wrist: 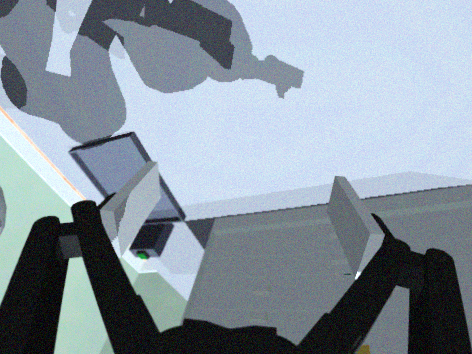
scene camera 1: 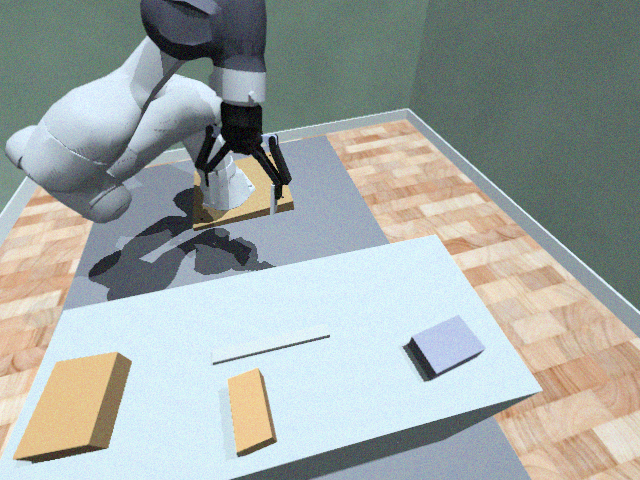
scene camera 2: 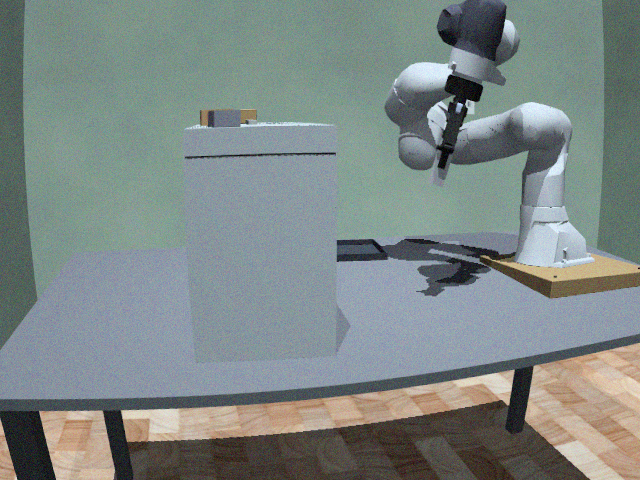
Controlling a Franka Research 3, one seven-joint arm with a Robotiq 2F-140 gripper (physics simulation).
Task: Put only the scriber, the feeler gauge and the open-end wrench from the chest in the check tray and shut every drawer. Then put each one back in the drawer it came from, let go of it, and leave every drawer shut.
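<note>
The chest (scene camera 1: 361, 289) (scene camera 2: 263, 248) (wrist: 270, 260) is a tall grey-white block. In scene camera 2, no drawer sticks out from its robot-facing side; its front is partly cut off in the wrist view. The check tray (scene camera 2: 361, 256) (wrist: 110, 162) is dark-rimmed and lies on the table beside the chest. Its visible inside shows no tool; a finger pad hides part of it. My gripper (scene camera 1: 240, 191) (scene camera 2: 440, 175) (wrist: 244, 187) is open and empty, high above the table between the chest and the arm's base. The scriber, feeler gauge and open-end wrench do not show.
On the chest top are a large orange block (scene camera 1: 77, 403), a smaller orange block (scene camera 1: 250, 410), a thin pale bar (scene camera 1: 271, 347) and a lilac block (scene camera 1: 447, 343). A dark box (wrist: 154, 237) with a green button stands beside the tray. The arm's base stands on a wooden board (scene camera 2: 594, 281).
</note>
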